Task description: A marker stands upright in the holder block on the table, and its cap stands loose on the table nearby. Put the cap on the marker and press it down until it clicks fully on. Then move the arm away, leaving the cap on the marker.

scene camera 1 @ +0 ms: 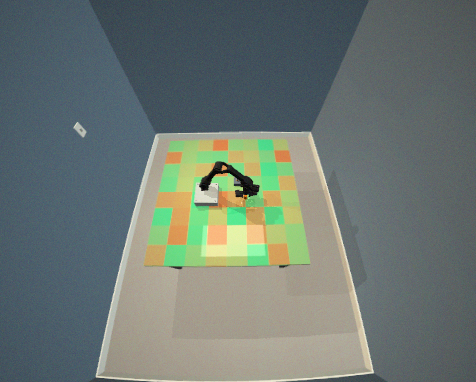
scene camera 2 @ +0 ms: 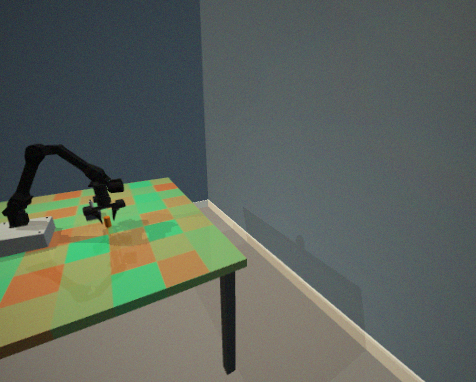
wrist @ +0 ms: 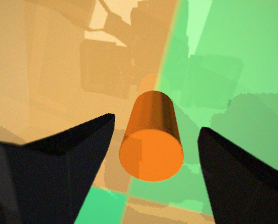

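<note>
Visible here: my gripper (wrist: 156, 127), together with an orange cap (wrist: 151, 150).
</note>
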